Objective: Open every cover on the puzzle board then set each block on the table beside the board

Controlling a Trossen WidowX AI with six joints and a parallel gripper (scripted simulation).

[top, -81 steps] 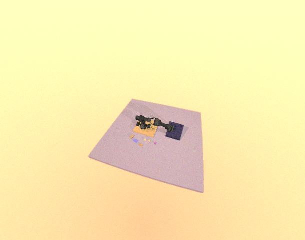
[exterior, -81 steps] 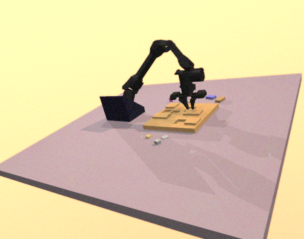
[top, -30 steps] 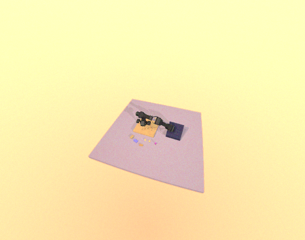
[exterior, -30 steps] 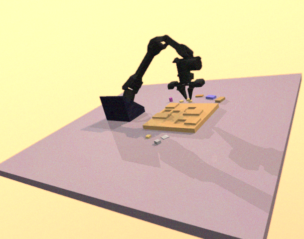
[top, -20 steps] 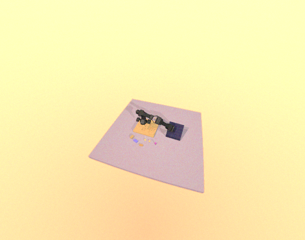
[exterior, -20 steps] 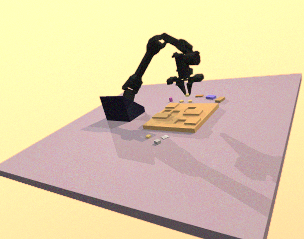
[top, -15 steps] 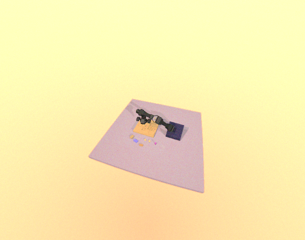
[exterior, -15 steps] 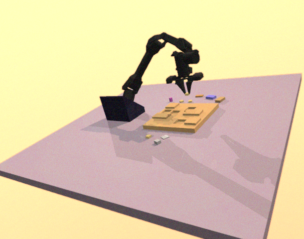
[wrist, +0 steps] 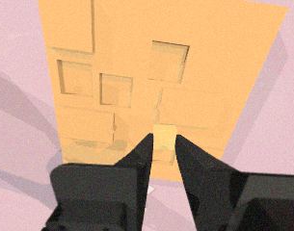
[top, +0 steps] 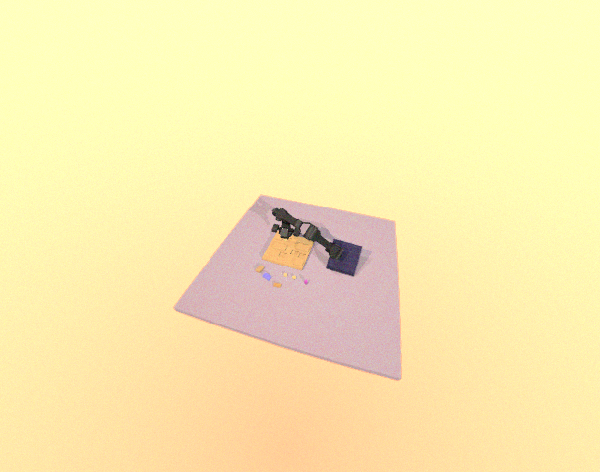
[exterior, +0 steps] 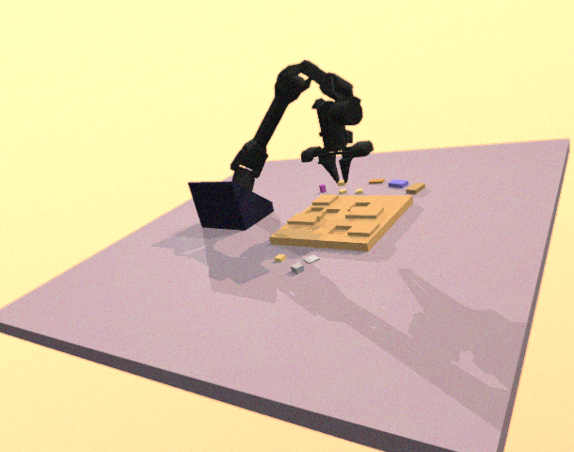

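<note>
Now: the grey cube 10 mm behind my gripper tip, 270 mm to the right of it and 110 mm below it. The rest, counted from my gripper tip: magenta block 210 mm behind, 240 mm to the left, 100 mm below; blue block 40 mm ahead, 270 mm to the left, 110 mm below.
</note>
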